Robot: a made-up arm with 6 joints. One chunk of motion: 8 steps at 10 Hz.
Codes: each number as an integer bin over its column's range. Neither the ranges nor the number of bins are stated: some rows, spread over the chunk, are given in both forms.
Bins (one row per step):
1: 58 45 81 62 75 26
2: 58 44 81 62 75 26
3: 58 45 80 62 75 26
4: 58 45 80 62 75 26
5: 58 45 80 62 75 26
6: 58 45 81 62 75 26
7: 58 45 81 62 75 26
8: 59 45 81 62 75 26
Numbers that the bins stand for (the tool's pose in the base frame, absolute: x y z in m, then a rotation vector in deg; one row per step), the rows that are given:
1: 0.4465 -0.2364 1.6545 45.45 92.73 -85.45
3: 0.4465 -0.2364 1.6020 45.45 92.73 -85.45
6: 0.4465 -0.2364 1.6545 45.45 92.73 -85.45
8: 0.4990 -0.2364 1.6545 45.45 92.73 -85.45
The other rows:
2: 0.4465 -0.2889 1.6545 45.45 92.73 -85.45
4: 0.4465 -0.2364 1.6020 45.45 92.73 -85.45
5: 0.4465 -0.2364 1.6020 45.45 92.73 -85.45
7: 0.4465 -0.2364 1.6545 45.45 92.73 -85.45

